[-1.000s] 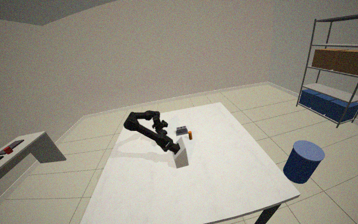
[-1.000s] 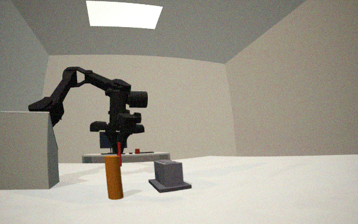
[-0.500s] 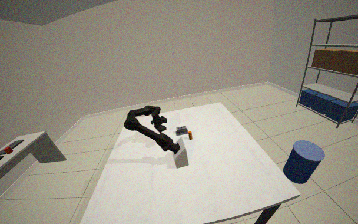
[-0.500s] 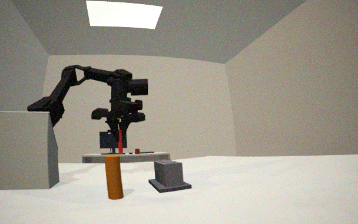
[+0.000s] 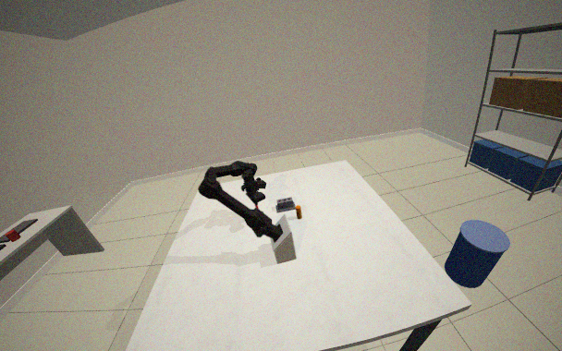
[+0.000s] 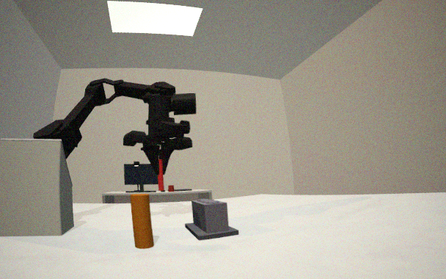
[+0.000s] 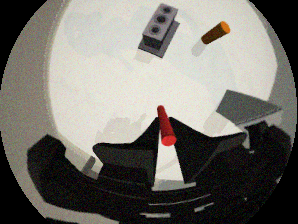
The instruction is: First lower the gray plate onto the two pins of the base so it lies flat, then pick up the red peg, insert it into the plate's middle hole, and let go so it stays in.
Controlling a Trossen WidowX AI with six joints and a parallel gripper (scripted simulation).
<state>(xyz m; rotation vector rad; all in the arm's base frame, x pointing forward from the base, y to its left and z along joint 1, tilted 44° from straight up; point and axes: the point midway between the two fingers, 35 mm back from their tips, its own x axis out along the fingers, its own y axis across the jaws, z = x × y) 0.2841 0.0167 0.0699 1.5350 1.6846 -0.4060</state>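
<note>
My gripper tip is now 5 cm short of the gray plate, 17 cm to the left of it and 7 cm above it. Round my gripper tip: orange cylinder 8 cm behind, 22 cm to the right, 8 cm below; then red peg right at my gripper tip.
</note>
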